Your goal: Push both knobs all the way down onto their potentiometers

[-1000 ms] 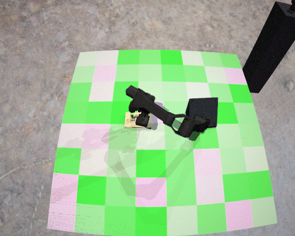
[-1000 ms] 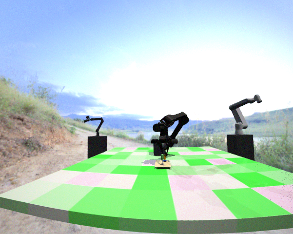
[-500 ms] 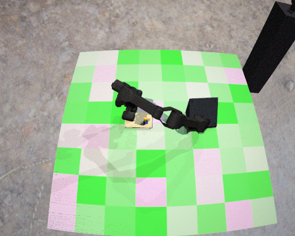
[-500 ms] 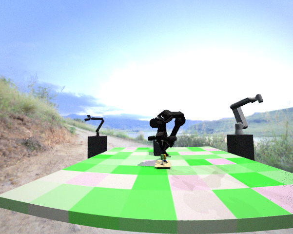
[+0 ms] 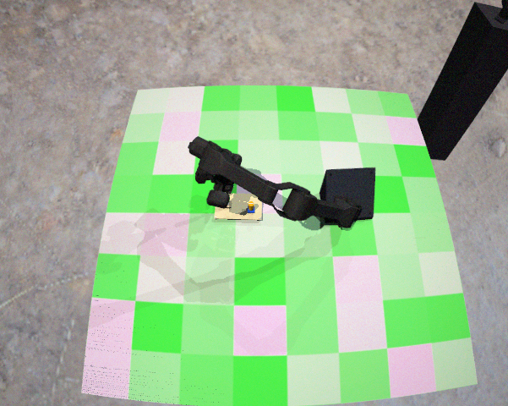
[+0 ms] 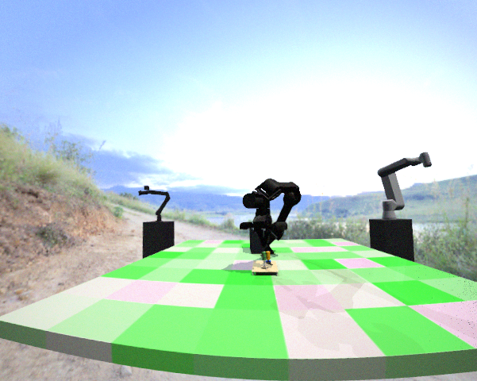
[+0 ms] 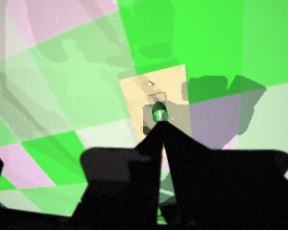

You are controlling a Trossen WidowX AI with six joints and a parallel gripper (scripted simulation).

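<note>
Now: gripper tip 3 cm above the green knob. Also, from my gripper tip: orange knob 8 cm behind, 2 cm to the left, 5 cm below.
</note>
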